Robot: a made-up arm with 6 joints.
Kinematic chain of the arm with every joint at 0, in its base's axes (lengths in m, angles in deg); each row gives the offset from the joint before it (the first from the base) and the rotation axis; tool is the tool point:
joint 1: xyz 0 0 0.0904 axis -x
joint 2: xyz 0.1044 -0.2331 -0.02 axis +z
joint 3: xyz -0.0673 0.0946 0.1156 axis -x
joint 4: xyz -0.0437 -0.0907 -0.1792 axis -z
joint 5: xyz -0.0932 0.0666 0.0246 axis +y
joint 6: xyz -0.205 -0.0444 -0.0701 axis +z
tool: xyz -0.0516 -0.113 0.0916
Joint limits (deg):
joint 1: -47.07..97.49
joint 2: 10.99..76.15
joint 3: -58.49..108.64
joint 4: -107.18..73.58
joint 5: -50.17..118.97
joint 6: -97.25..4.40
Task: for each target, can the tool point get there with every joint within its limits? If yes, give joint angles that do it. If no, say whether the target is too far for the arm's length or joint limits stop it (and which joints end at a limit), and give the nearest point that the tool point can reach.
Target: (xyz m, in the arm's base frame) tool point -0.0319 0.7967 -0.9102
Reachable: no: too far | nearest point -0.0336 0.2190 -0.3721 | short by 0.790 m
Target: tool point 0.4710 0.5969 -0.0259
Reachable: no: joint limits stop it (at a limit: joint 1, joint 2, joint 4) | nearest point 0.3149 0.5125 0.2455 | short by 0.324 m
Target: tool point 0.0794 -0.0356 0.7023
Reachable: yes | joints 50.82 64.36 30.51 -52.83 58.30 -48.84
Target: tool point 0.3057 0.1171 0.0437
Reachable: no: joint limits stop it (at a limit: joint 1, joint 2, joint 3, joint 5, joint 6) | nearest point 0.0667 0.1404 0.0862 | short by 0.244 m
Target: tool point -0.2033 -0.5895 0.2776
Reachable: yes | joints 25.62 23.24 -1.88 -28.40 -7.20 -26.72
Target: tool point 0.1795 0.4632 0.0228
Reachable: no: joint limits stop it (at a limit: joint 1, joint 2, joint 3, joint 4) | nearest point 0.1291 0.4609 0.0529 | short by 0.059 m
